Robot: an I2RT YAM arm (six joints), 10 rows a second.
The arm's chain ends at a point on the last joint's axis. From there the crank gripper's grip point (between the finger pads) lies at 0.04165 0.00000 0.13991 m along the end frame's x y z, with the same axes.
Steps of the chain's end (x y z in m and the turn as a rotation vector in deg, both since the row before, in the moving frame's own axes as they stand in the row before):
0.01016 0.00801 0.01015 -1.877 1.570 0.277
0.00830 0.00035 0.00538 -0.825 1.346 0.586
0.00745 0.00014 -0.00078 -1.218 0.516 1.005
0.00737 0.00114 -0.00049 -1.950 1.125 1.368
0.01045 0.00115 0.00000 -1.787 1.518 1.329
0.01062 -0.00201 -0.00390 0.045 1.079 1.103
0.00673 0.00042 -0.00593 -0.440 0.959 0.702
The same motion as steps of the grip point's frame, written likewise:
0.01397 0.01278 0.00888 -1.877 1.570 0.277
0.01156 0.00280 0.00435 -0.825 1.346 0.586
0.00868 0.00385 -0.00120 -1.218 0.516 1.005
0.01004 0.00691 -0.00143 -1.950 1.125 1.368
0.01408 0.00650 -0.00124 -1.787 1.518 1.329
0.01324 -0.00129 -0.00471 0.045 1.079 1.103
0.00906 0.00202 -0.00665 -0.440 0.959 0.702

